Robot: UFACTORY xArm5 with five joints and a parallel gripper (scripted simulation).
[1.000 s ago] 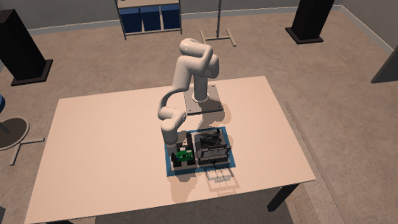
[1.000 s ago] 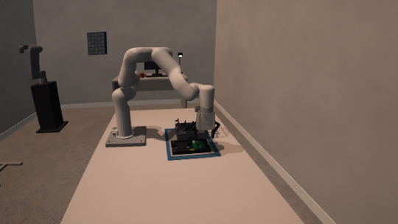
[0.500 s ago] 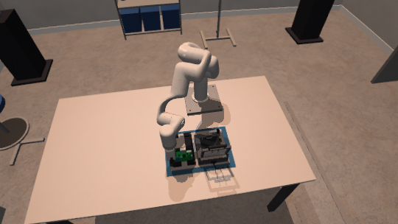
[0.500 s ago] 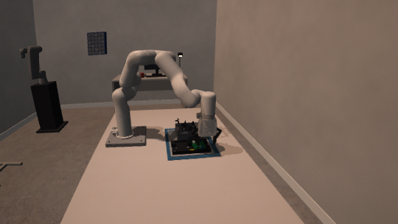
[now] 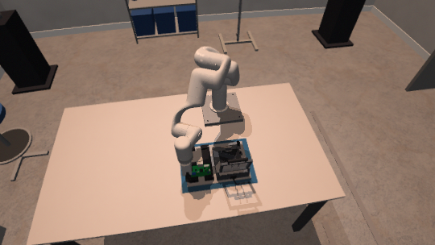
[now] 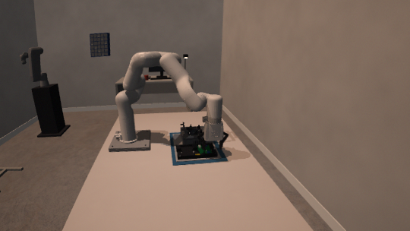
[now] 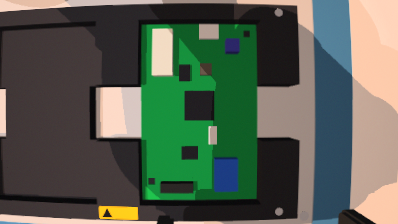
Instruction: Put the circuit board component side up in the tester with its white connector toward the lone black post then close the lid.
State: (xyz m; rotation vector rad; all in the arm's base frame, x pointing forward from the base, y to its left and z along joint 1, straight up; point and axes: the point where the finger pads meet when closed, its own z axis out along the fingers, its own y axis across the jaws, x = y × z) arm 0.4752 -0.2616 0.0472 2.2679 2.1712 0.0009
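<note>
My hand is 3 cm past the green circuit board, 7 cm to the right of it and 5 cm above it. Also, from my hand: lid (7 cm ahead, 23 cm to the left, 12 cm above); black post (12 cm behind, 30 cm to the left, 2 cm above).
</note>
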